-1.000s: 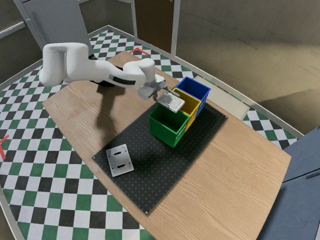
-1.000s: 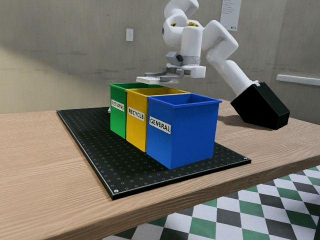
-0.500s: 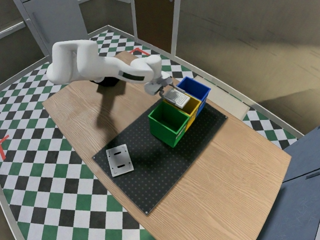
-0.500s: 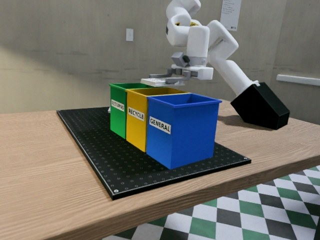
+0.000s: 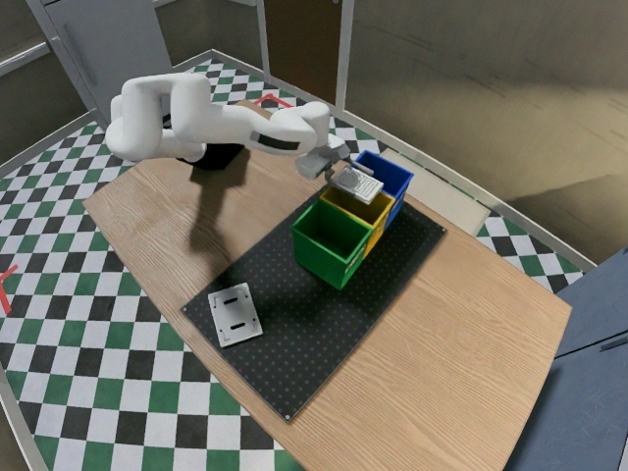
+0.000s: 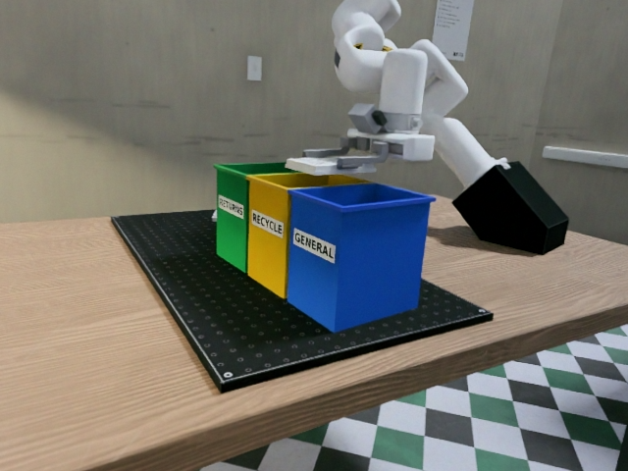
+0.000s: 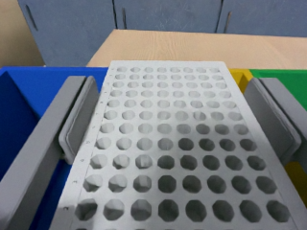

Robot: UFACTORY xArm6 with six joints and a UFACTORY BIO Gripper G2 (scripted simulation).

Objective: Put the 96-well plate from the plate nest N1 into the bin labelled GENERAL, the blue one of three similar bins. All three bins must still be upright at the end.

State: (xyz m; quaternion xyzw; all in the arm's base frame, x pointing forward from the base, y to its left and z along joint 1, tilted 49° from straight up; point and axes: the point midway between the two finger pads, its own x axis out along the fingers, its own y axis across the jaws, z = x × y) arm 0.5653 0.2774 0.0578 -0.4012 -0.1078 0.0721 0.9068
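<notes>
My hand is 130 mm above the blue general bin, 110 mm to the right of it and 20 mm short of it. The rest, counted from my hand: green returns bin: 150 mm to the right, 130 mm below, 30 mm ahead; then white 96-well plate: 10 mm below; then yellow recycle bin: 130 mm below, 20 mm to the right, 20 mm ahead.
</notes>
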